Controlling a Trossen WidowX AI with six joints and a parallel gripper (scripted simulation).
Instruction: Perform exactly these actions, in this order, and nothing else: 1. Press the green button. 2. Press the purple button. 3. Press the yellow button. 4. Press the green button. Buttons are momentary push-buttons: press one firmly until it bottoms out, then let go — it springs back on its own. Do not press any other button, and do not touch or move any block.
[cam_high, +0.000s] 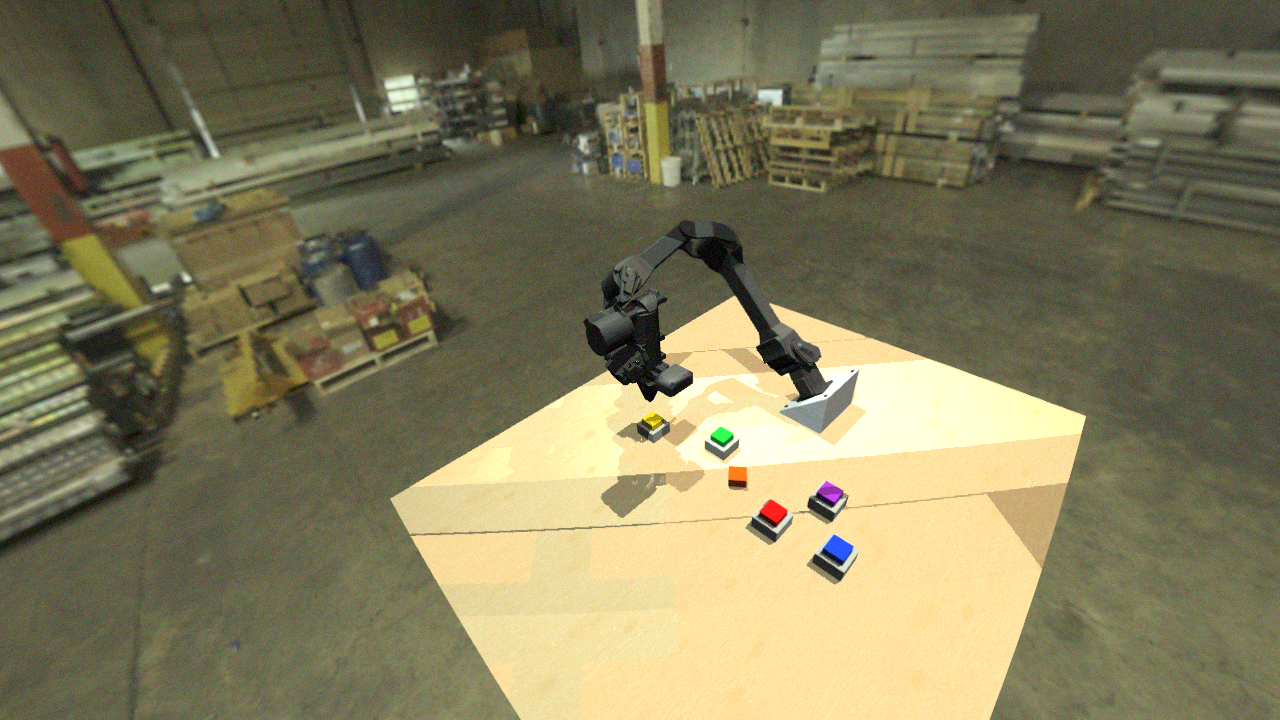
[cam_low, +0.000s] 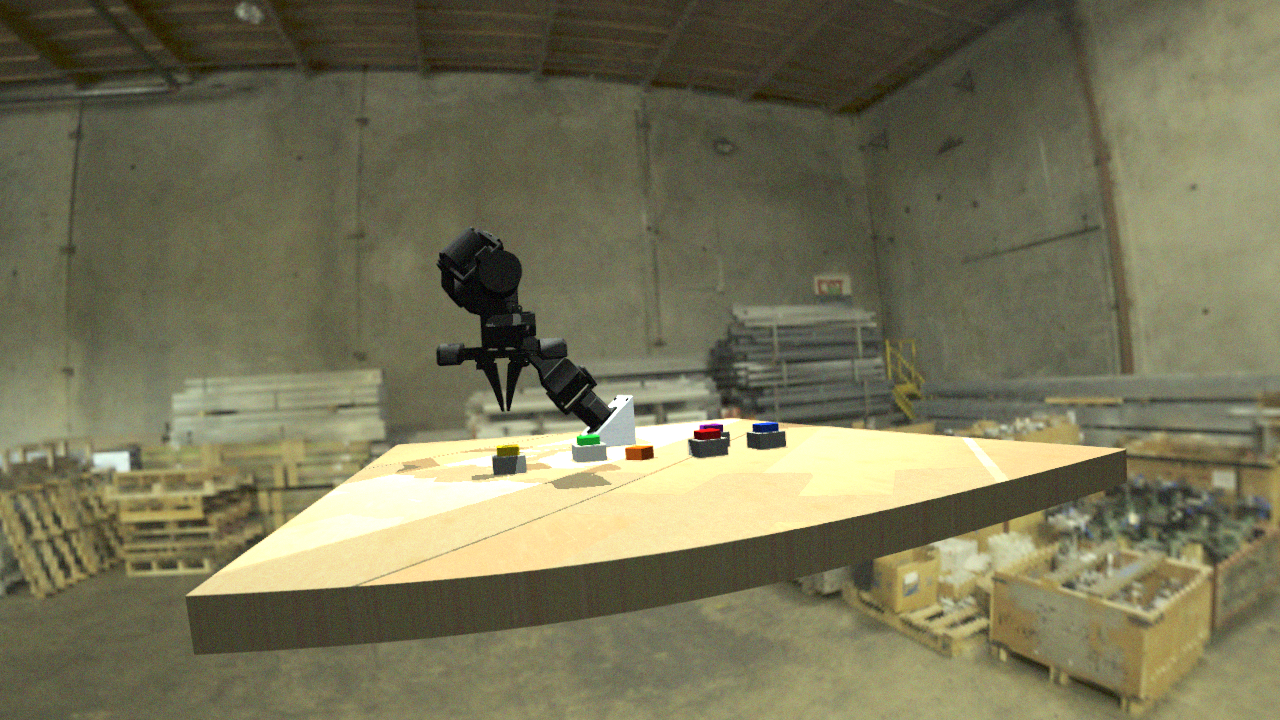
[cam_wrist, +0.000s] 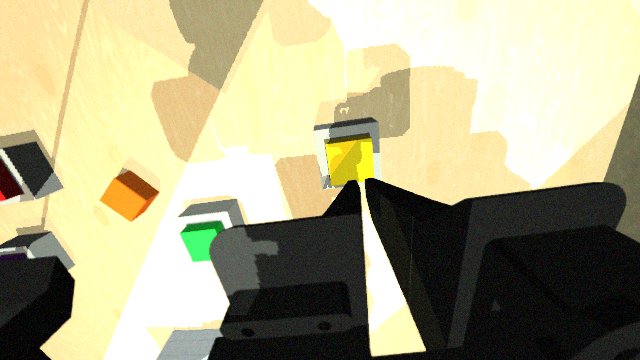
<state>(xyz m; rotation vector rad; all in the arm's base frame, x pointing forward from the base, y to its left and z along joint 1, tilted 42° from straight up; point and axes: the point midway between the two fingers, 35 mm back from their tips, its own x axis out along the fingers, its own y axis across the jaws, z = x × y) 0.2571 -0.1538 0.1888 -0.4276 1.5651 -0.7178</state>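
Now: the yellow button 6 cm below my gripper tip. Also, from my gripper tip: orange block (1 cm ahead, 20 cm to the left, 8 cm below); red button (6 cm ahead, 30 cm to the left, 6 cm below); green button (4 cm behind, 14 cm to the left, 6 cm below).
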